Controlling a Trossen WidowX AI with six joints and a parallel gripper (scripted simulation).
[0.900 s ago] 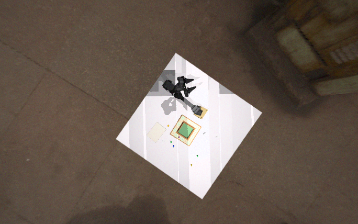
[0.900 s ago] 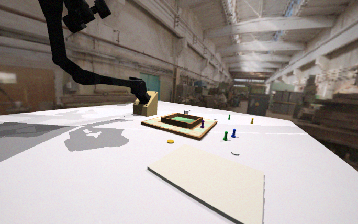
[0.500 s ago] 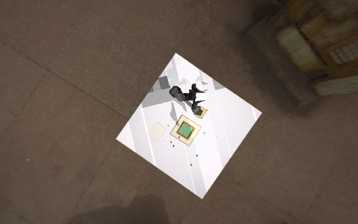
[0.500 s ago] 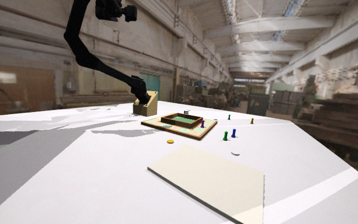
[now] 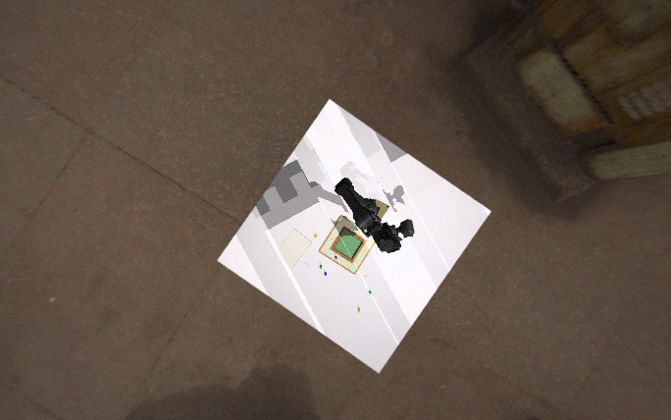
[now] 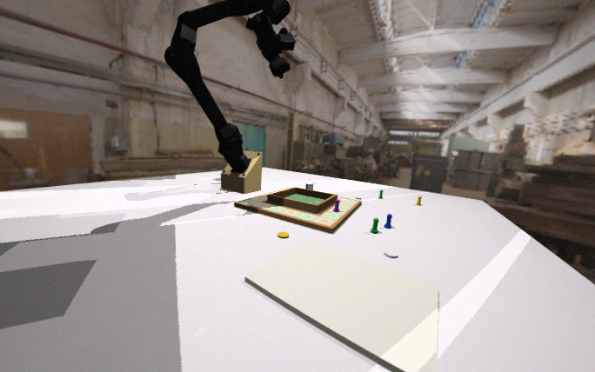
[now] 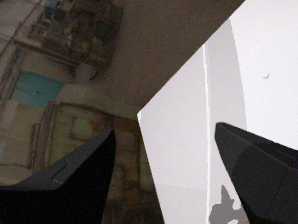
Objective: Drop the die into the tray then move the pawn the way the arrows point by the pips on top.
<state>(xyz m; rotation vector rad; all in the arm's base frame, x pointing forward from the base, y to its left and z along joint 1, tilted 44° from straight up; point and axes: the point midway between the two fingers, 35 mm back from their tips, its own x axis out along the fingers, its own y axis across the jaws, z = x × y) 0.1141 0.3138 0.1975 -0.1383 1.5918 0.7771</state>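
The die lies 13 cm ahead of my gripper tip, 7 cm to the left of it and 43 cm below it. From my gripper tip the other things lie so: green dice tray (20 cm ahead, 16 cm to the right, 44 cm below); then purple pawn (31 cm ahead, 19 cm to the right, 42 cm below); then blue pawn (44 cm ahead, 21 cm to the right, 43 cm below).
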